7 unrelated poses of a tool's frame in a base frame.
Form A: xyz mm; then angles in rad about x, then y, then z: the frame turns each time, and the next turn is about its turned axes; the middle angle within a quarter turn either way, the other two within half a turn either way.
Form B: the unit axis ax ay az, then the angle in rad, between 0 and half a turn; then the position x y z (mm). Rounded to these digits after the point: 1 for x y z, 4 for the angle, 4 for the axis.
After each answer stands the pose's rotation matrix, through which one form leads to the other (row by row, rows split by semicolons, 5 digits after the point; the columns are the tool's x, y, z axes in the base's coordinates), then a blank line. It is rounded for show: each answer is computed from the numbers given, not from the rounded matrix.
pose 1, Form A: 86.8 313.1 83.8 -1.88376 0.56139 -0.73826
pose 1, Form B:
-0.8755 -0.1434 -0.4614 2.2162 86.8 313.1 83.8
0.62612 0.56971 0.53236; -0.16743 -0.56860 0.80540; 0.76154 -0.59341 -0.26063

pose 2, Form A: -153.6 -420.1 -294.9 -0.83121 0.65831 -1.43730
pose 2, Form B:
-0.5849 -0.0351 -0.8104 1.9390 -153.6 -420.1 -294.9
0.10529 0.78399 0.61178; -0.72814 -0.35822 0.58437; 0.67729 -0.50699 0.53314

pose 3, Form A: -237.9 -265.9 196.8 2.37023 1.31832 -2.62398
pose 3, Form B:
-0.0452 0.9822 -0.1822 1.7922 -237.9 -265.9 196.8
-0.21708 0.12360 0.96830; -0.23183 0.95704 -0.17414; -0.94823 -0.26228 -0.17910

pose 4, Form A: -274.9 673.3 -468.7 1.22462 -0.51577 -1.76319
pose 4, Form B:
0.5587 0.3217 -0.7644 2.3402 -274.9 673.3 -468.7
-0.16634 0.85386 -0.49320; -0.24433 -0.52026 -0.81831; -0.95532 -0.01561 0.29516

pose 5, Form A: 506.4 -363.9 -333.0 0.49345 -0.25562 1.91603
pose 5, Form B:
0.0468 -0.3301 0.9428 1.9075 506.4 -363.9 -333.0
-0.32742 -0.91042 -0.25285; 0.86927 -0.18535 -0.45828; 0.37036 -0.36984 0.85209

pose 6, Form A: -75.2 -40.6 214.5 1.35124 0.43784 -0.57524
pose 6, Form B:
0.8404 0.5250 -0.1343 1.3873 -75.2 -40.6 214.5
0.75991 0.49272 0.42398; 0.22872 0.40787 -0.88393; -0.60846 0.76868 0.19725

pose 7, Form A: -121.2 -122.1 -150.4 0.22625 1.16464 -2.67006
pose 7, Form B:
-0.5266 0.2268 -0.8193 2.6275 -121.2 -122.1 -150.4
-0.35197 0.17947 0.91865; -0.62626 -0.77456 -0.08863; 0.69564 -0.60651 0.38501

